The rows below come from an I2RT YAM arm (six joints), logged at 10 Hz.
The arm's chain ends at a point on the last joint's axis. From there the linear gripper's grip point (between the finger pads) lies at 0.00 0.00 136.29 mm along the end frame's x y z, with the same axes.
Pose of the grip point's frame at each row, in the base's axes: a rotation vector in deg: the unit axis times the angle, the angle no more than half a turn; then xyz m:
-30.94 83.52 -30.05 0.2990 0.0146 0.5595
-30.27 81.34 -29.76 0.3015 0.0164 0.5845
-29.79 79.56 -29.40 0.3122 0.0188 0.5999
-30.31 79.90 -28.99 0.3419 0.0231 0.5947
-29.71 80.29 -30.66 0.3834 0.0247 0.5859
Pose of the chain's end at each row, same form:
-30.94 83.52 -30.05 0.1629 0.0113 0.5541
-30.27 81.34 -29.76 0.1657 0.0118 0.5739
-29.79 79.56 -29.40 0.1768 0.0130 0.5851
-30.31 79.90 -28.99 0.2065 0.0163 0.5811
-29.71 80.29 -30.66 0.2478 0.0214 0.5724

